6 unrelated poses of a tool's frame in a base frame.
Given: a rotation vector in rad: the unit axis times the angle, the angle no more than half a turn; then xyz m.
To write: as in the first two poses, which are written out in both.
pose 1, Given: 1.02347, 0.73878, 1.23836, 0.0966, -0.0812, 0.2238
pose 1, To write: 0.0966, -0.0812, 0.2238, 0.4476, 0.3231, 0.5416, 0.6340
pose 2, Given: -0.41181, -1.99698, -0.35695, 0.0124, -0.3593, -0.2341
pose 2, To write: 0.0124, -0.3593, -0.2341, -0.1711, -0.8295, -0.1483, 0.5105
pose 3, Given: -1.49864, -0.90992, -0.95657, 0.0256, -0.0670, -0.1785
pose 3, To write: 0.0256, -0.0670, -0.1785, -0.6308, -0.3830, -0.4027, 0.5415
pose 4, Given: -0.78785, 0.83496, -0.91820, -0.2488, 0.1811, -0.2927
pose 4, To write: -0.2488, 0.1811, -0.2927, -0.3594, 0.3809, -0.4189, 0.7418
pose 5, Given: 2.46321, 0.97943, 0.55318, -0.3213, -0.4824, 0.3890
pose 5, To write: -0.3213, -0.4824, 0.3890, 0.8883, 0.3532, 0.1995, 0.2152
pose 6, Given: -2.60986, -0.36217, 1.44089, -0.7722, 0.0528, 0.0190
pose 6, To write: -0.7722, 0.0528, 0.0190, -0.8670, -0.1203, 0.4786, 0.0692
